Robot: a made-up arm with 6 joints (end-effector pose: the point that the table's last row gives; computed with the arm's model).
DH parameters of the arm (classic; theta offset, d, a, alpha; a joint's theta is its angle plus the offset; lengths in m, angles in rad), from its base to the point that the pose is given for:
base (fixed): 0.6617 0 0.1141 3.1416
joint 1: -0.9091 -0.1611 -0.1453 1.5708
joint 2: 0 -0.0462 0.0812 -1.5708
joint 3: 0 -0.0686 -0.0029 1.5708
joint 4: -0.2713 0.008 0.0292 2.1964
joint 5: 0 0.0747 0.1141 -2.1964
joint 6: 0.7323 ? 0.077 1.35
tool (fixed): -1.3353 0.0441 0 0
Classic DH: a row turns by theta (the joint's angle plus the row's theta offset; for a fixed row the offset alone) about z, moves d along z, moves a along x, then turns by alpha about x.
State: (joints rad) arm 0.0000 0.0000 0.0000 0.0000 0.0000 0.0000
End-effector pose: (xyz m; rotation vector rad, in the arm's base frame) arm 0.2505 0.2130 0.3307 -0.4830 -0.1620 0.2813
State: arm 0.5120 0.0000 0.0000 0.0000 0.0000 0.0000
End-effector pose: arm 0.3000 0.1161 0.3307 -0.5076 -0.0343 -0.2196
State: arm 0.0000 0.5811 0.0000 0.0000 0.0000 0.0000
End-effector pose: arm 0.2505 0.2588 0.1447 -1.0587 -0.0775 0.3281
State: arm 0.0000 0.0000 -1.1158 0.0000 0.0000 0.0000
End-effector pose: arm 0.0005 0.1996 0.3307 -0.3505 -0.4252 1.3709
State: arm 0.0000 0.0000 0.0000 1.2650 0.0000 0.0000
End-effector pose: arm 0.2505 0.1626 0.0599 -1.7354 0.0402 0.3640
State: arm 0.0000 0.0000 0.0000 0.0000 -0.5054 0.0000
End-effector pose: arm 0.3214 0.1677 0.2649 -0.7775 0.0852 -0.0578
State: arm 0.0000 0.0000 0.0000 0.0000 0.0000 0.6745
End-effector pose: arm 0.2505 0.1964 0.2748 -1.1512 -0.0626 0.3343
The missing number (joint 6, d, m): -0.0882
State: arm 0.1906 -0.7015 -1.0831 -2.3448 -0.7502 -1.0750
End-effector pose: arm 0.3521 -0.0364 0.3477 2.4533 1.3154 0.5970
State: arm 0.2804 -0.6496 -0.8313 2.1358 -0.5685 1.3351
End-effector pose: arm 0.2705 -0.0288 0.2656 2.5954 -0.2467 1.1373
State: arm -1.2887 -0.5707 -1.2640 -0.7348 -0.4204 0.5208
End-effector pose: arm 0.0987 0.0591 0.4581 0.3642 -0.5818 2.4954
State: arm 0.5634 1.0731 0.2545 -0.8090 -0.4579 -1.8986
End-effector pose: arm 0.2686 0.0188 0.2796 0.5608 -0.9810 -0.7293
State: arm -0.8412 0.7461 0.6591 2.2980 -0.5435 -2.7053
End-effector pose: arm 0.3058 0.1320 0.1066 -1.0348 -0.9911 0.6754
